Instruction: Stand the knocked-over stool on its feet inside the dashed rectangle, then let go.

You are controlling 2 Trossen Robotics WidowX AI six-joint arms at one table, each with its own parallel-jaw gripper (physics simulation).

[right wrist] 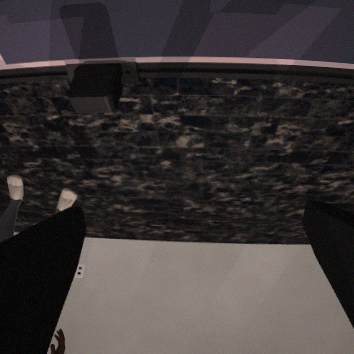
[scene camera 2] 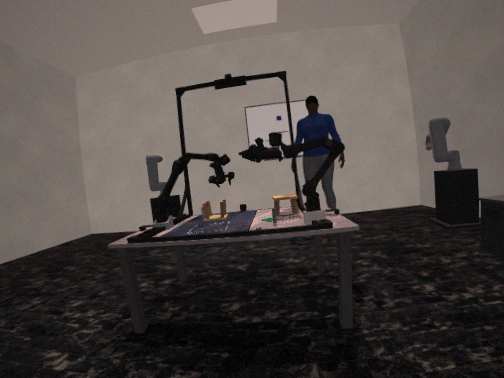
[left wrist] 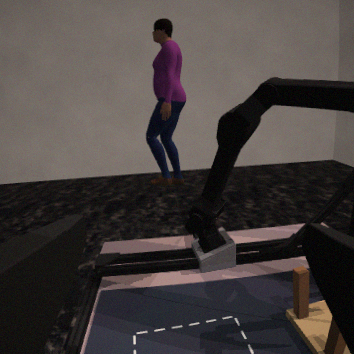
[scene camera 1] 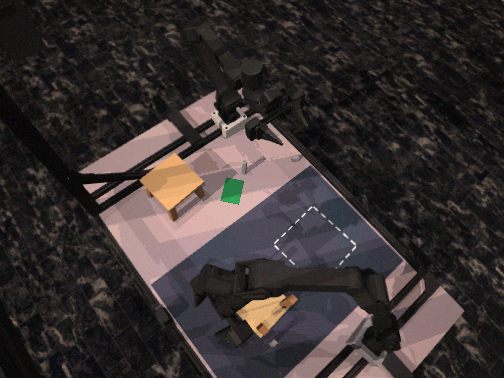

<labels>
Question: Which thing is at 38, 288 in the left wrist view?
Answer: My left gripper.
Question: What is my left gripper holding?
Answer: Nothing.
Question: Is my right gripper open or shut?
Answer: Open.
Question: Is my left gripper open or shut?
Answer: Open.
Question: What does my right gripper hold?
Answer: Nothing.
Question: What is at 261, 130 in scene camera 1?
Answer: My left gripper.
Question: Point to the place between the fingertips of my right gripper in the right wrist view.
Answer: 196, 215
</labels>
